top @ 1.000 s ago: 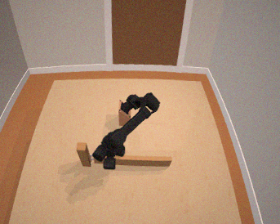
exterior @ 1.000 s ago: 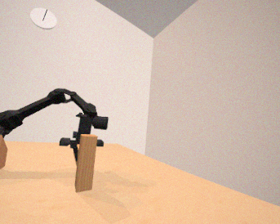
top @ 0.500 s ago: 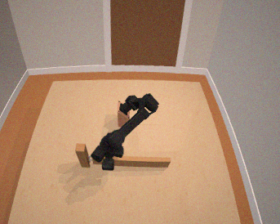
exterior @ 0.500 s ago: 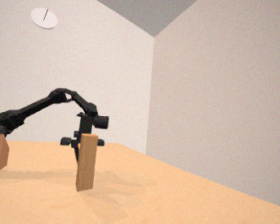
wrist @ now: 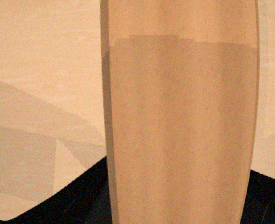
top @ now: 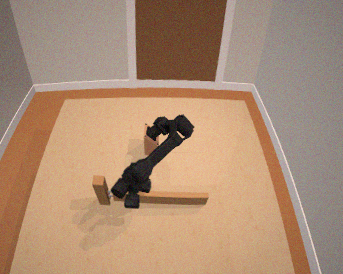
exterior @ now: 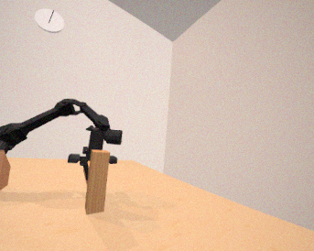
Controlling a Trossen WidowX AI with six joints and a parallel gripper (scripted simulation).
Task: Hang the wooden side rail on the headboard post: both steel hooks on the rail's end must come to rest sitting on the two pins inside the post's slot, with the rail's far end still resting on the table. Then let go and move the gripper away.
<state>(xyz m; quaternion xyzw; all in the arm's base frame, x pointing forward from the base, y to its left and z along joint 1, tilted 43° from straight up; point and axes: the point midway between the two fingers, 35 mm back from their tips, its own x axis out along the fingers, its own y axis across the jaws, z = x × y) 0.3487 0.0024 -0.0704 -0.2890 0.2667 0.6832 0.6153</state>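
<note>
Now: gripper tip 1 cm short of the headboard post, 14 cm to the left of it and 4 cm below it.
</note>
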